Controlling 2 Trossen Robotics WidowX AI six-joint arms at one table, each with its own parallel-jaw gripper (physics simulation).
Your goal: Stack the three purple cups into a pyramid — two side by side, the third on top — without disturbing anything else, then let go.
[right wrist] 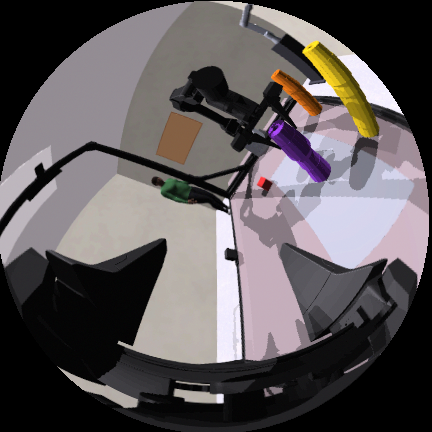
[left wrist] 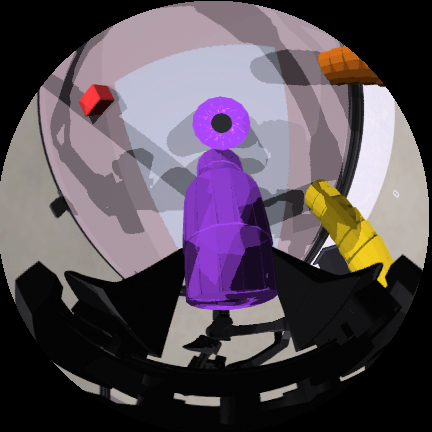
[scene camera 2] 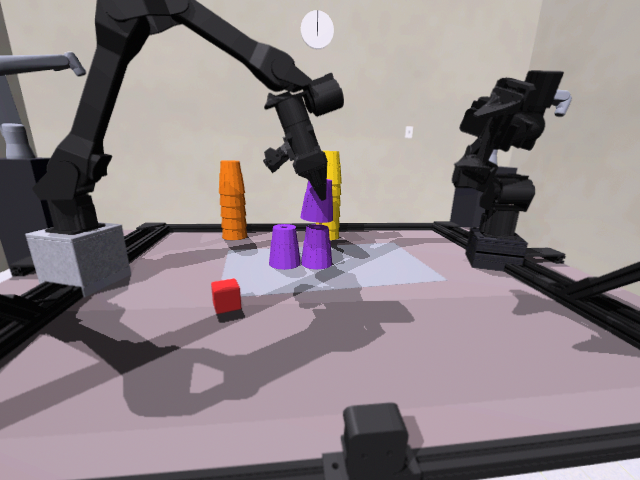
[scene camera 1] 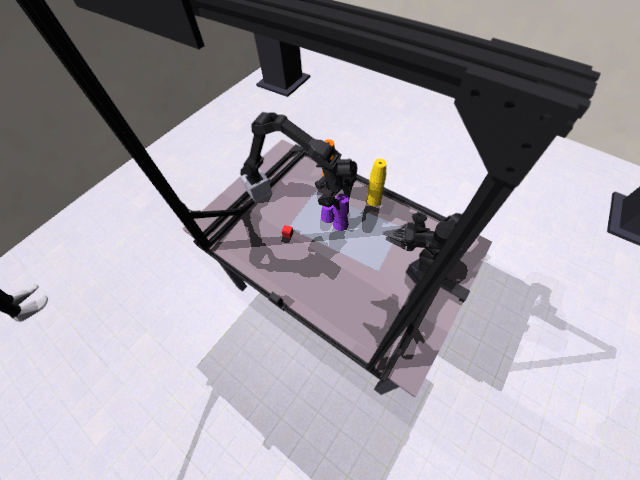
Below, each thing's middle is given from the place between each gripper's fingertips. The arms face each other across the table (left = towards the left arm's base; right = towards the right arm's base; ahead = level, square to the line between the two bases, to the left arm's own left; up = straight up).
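Blue-grey mat (scene camera 2: 358,265): my right hand is 12 cm short of it, 22 cm to the right of it and 27 cm above it. Red cube (scene camera 2: 226,294), measured from my right hand: 5 cm behind, 42 cm to the left, 25 cm below.
My left gripper is 10 mm to the left of the blue-grey mat, 10 mm past it and 150 mm above it. Measured from my left hand, the red cube is 190 mm to the left, 170 mm behind and 130 mm below.
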